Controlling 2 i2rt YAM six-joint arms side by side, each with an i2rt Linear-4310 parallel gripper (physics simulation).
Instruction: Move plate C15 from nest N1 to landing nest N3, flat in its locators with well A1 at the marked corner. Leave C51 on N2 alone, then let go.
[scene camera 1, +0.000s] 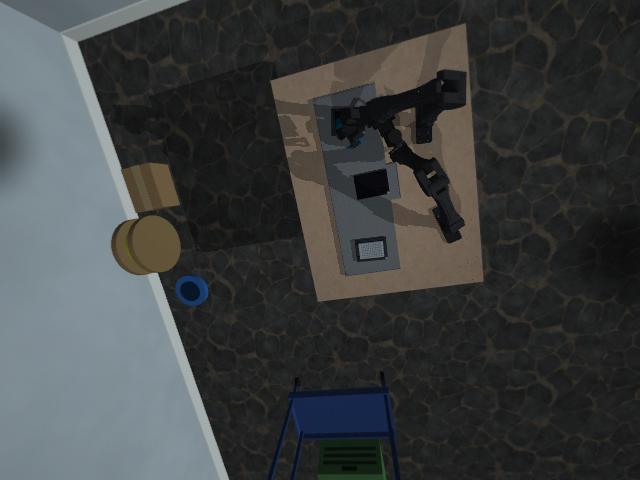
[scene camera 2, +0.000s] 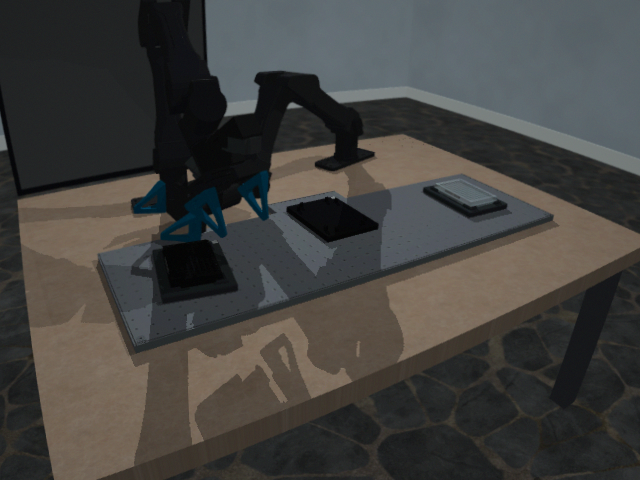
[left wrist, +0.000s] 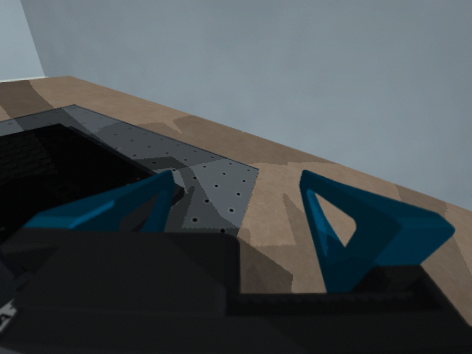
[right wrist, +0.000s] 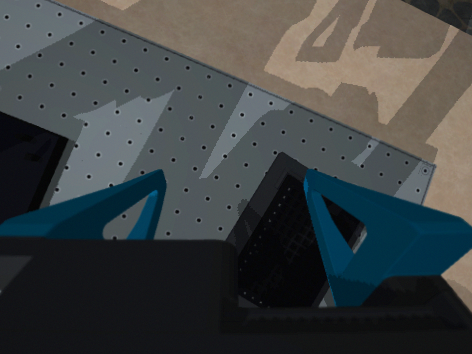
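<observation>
A black welled plate (scene camera 2: 191, 260) (right wrist: 285, 250) sits in a dark nest (scene camera 2: 199, 293) (right wrist: 265, 187) at the left of scene camera 2. A black nest (scene camera 2: 330, 219) (scene camera 1: 371, 184) with small corner posts lies mid-board; I make out no plate on it. A pale plate (scene camera 2: 465, 191) (scene camera 1: 371, 250) sits in a nest (scene camera 2: 454, 207) at the other end. No labels are readable. My left gripper (scene camera 2: 148, 223) (left wrist: 236, 177) is open and empty behind the black plate. My right gripper (scene camera 2: 245, 227) (right wrist: 235, 177) is open and empty, between the black plate and the middle nest.
A grey perforated board (scene camera 1: 364, 217) (scene camera 2: 408, 222) (left wrist: 230, 185) (right wrist: 195, 135) carries the nests on the wooden table (scene camera 1: 320, 248) (scene camera 2: 361, 320). My two arms cross close together above the board. A blue cart (scene camera 1: 338, 392), cardboard box (scene camera 1: 155, 186) and blue bin (scene camera 1: 178, 290) stand off the table.
</observation>
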